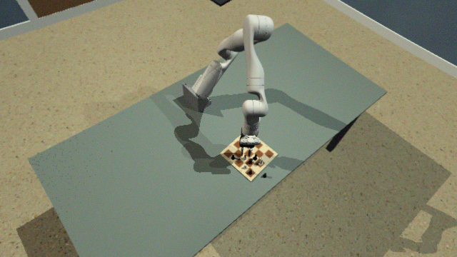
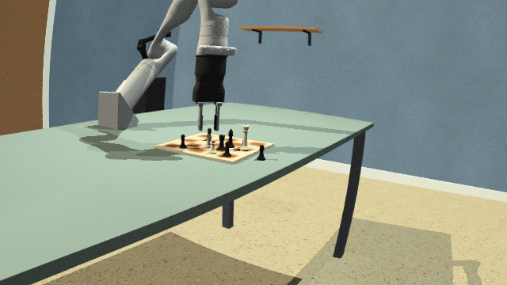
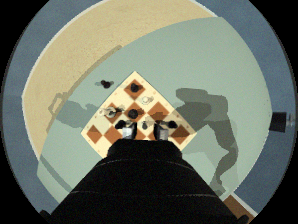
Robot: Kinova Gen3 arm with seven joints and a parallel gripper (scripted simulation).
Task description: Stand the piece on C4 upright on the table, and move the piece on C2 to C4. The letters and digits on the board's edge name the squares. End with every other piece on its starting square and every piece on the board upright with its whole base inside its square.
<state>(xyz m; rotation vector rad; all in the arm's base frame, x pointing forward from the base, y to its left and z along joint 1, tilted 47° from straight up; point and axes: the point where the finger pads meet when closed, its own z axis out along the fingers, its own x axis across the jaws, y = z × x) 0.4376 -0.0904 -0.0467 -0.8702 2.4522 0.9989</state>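
The small chessboard is 60 mm below my hand and 40 mm to the left of it. Round my hand: tall white piece: 80 mm ahead, 40 mm to the left, 30 mm below.
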